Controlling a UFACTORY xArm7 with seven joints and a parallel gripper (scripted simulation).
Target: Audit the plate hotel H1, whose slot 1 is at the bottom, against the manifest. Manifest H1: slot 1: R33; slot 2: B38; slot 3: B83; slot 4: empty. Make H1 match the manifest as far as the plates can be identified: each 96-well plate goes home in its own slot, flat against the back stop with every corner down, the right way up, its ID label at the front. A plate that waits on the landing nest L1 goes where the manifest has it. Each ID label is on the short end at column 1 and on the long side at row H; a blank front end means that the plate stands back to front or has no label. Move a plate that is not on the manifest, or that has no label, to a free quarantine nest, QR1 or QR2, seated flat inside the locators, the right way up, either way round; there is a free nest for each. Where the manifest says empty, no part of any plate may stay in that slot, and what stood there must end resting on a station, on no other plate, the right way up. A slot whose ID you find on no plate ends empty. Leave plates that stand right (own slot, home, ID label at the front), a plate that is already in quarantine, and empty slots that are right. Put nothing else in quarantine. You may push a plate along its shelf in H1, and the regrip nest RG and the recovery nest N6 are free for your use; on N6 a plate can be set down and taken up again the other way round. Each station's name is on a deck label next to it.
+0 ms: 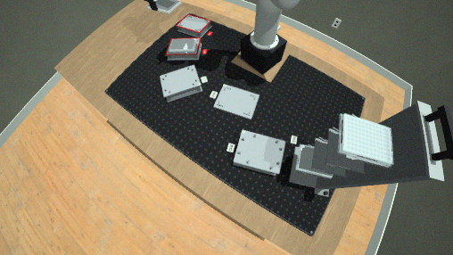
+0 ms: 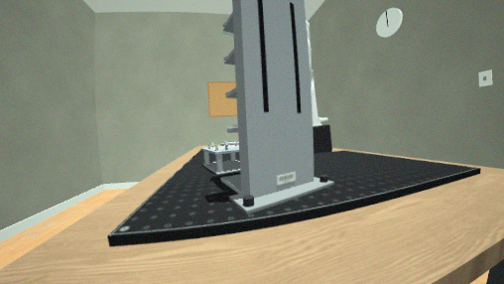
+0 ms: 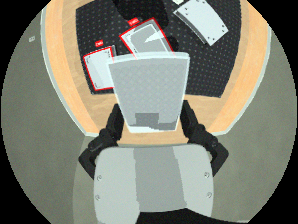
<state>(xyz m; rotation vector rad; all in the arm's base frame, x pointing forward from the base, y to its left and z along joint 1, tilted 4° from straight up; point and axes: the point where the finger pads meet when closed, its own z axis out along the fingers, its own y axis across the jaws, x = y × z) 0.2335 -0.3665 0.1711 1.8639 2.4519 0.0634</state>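
My gripper is now 230 mm above the red-edged quarantine nest, 170 mm past it and 50 mm to the left of it. The rest, counted from my hand: grey plate: 830 mm to the left, 150 mm below, 50 mm ahead; then white 96-well plate: 830 mm to the left, 80 mm above, 50 mm ahead; then plate hotel H1: 900 mm to the left, 60 mm below, 10 mm ahead.
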